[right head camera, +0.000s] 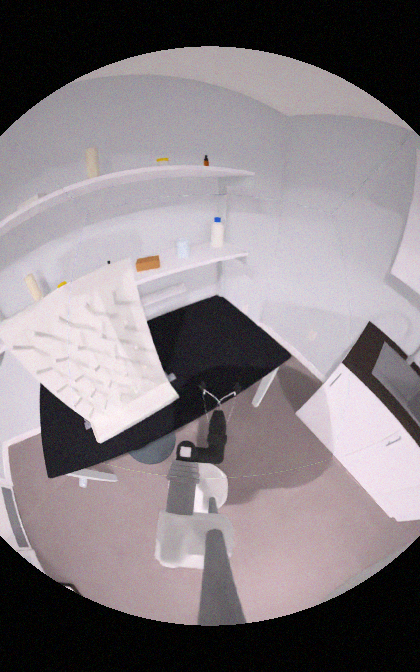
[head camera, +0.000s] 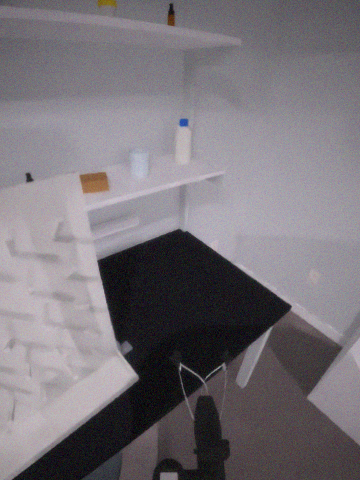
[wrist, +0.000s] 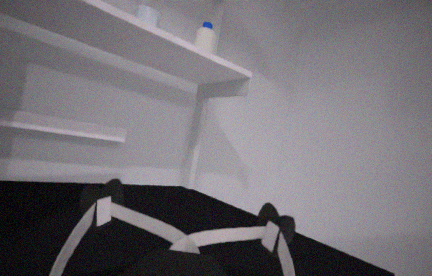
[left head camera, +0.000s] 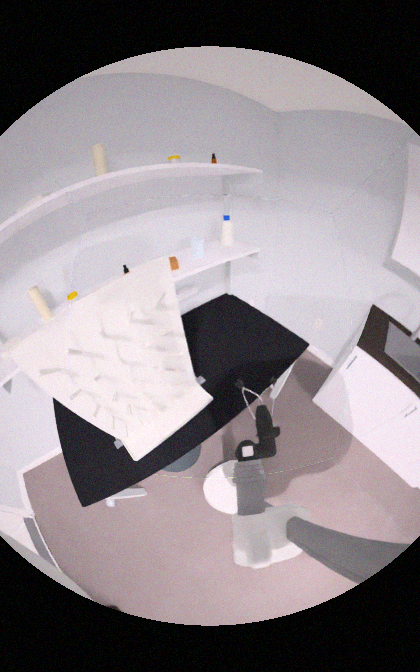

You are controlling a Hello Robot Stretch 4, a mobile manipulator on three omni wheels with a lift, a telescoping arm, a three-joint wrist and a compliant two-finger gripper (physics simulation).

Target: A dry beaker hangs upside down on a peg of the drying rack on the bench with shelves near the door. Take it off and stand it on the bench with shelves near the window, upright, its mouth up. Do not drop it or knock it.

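Places are measured from the robot's base along level axes (x ahead, y left, z up), in centimetres.
Pixels of known places: gripper, fingertip midpoint: (head camera: 200, 350) (wrist: 191, 207).
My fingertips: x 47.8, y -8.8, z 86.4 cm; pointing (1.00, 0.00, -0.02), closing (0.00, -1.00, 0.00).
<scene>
Ahead of a thing's pixels: the offset from my fingertips to its middle. "spot": to the spot under its first point. Level surfaces: height alone.
The white drying rack (head camera: 100, 392) (left head camera: 172, 422) (right head camera: 140, 410) stands on the black-topped bench @[dz -12.9 cm] (head camera: 175, 285) (left head camera: 245, 332) (right head camera: 220, 332) (wrist: 35, 220), left of my gripper. Its pegs look blurred, and no beaker can be made out on them. My gripper (head camera: 201, 358) (left head camera: 256, 383) (right head camera: 220, 387) (wrist: 191, 207) is open, its fingertips wide apart with no beaker between them. It is over the bench's front edge, right of the rack and apart from it. The bench near the window cannot be made out in these views.
A pale blue vessel @[spot: dx +49.8, dy +21.0, dz +38.3 cm] (head camera: 140, 163) (left head camera: 198, 247) (right head camera: 183, 248) (wrist: 148, 16), a blue-capped bottle @[spot: dx +68.1, dy +4.9, dz +40.7 cm] (head camera: 183, 145) (wrist: 205, 39) and an orange box @[spot: dx +36.1, dy +34.4, dz +36.2 cm] (head camera: 94, 182) (right head camera: 148, 263) are on the lower shelf. A round stool (right head camera: 152, 450) is under the bench. A white cabinet (left head camera: 370, 395) (right head camera: 345, 410) stands right.
</scene>
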